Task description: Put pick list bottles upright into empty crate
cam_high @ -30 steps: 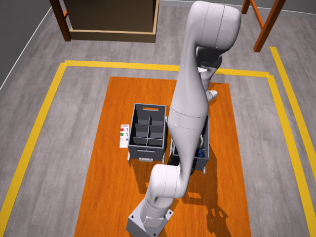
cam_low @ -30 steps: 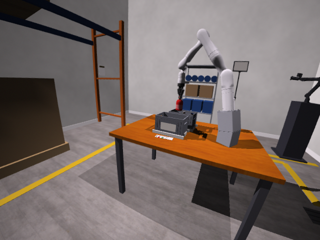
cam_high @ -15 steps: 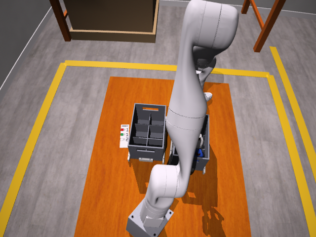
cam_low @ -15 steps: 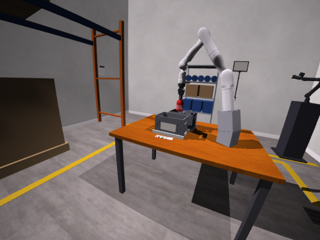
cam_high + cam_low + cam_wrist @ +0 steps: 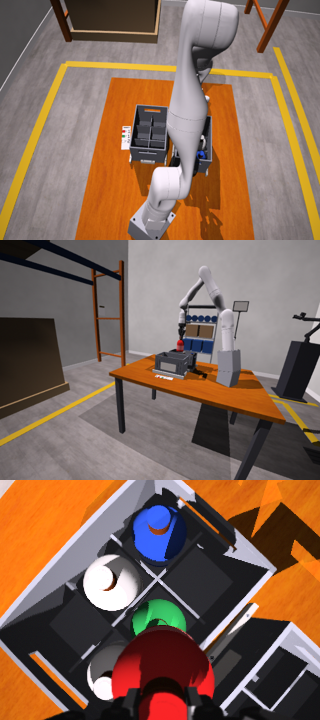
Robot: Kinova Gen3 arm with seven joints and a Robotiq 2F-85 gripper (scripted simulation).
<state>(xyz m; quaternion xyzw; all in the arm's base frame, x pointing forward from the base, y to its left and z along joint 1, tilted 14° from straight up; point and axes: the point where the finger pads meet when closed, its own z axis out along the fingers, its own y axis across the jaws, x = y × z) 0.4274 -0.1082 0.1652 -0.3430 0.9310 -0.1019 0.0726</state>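
My hand is 70 mm above the red bottle. The rest, counted from my hand: pick list: 330 mm below, 320 mm to the left, 40 mm ahead; then blue bottle: 250 mm below, 120 mm behind, 100 mm to the right; then green bottle: 250 mm below, 20 mm to the right, 20 mm behind.
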